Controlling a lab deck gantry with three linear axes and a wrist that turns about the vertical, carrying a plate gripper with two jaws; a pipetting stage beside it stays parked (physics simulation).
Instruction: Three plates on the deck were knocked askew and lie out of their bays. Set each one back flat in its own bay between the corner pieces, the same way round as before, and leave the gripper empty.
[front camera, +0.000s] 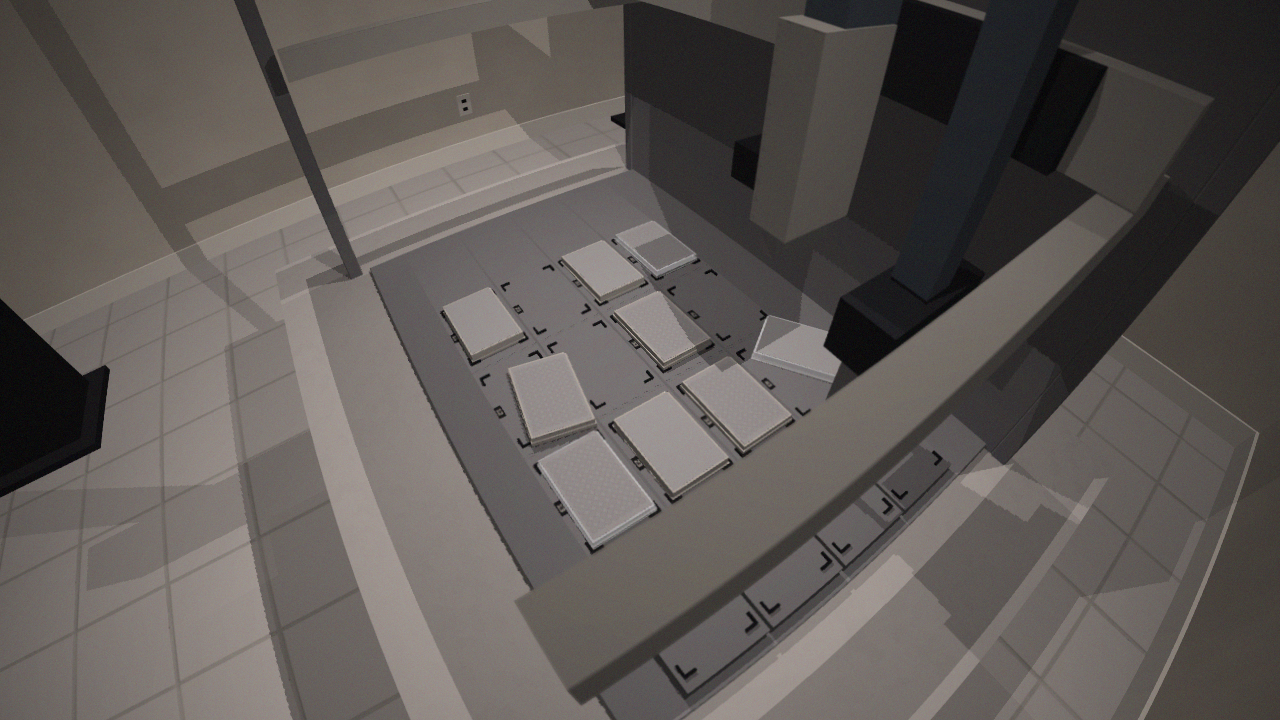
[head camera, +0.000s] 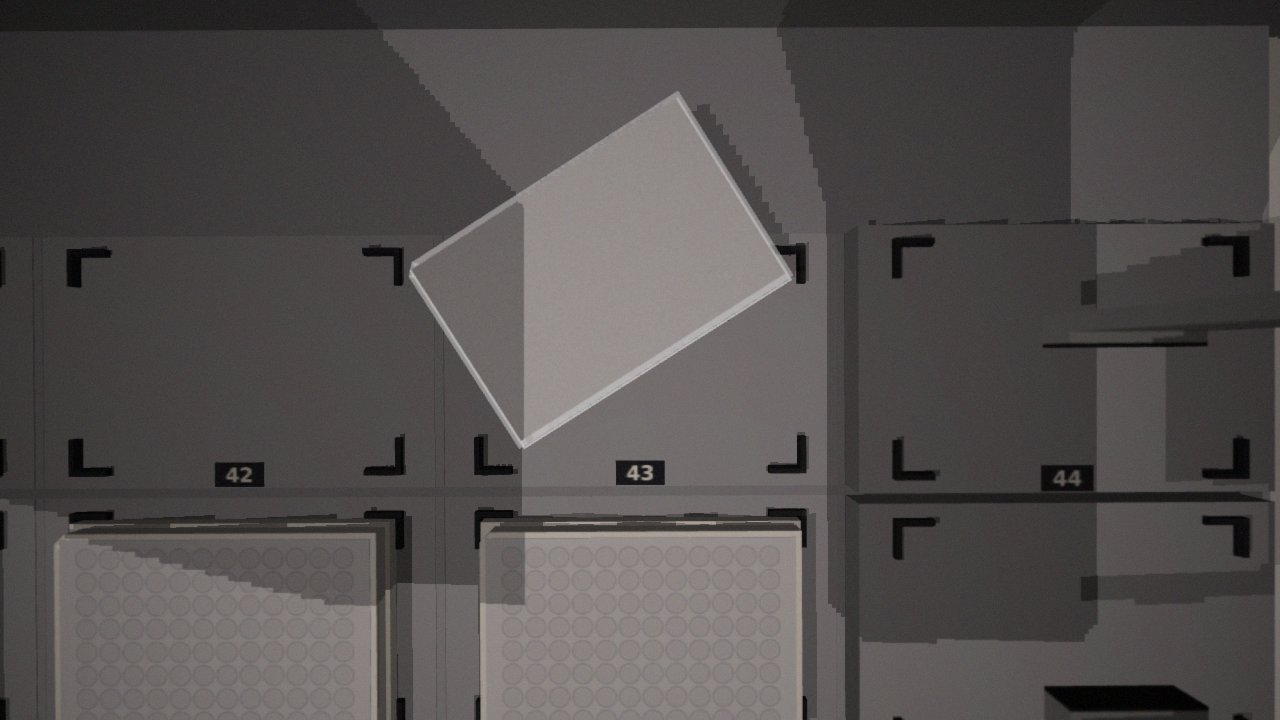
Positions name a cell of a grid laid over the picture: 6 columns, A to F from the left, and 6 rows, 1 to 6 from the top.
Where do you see a clear-edged plate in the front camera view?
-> At C5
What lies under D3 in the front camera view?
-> A welled plate.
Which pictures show the grey plate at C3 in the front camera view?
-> The front camera view only.
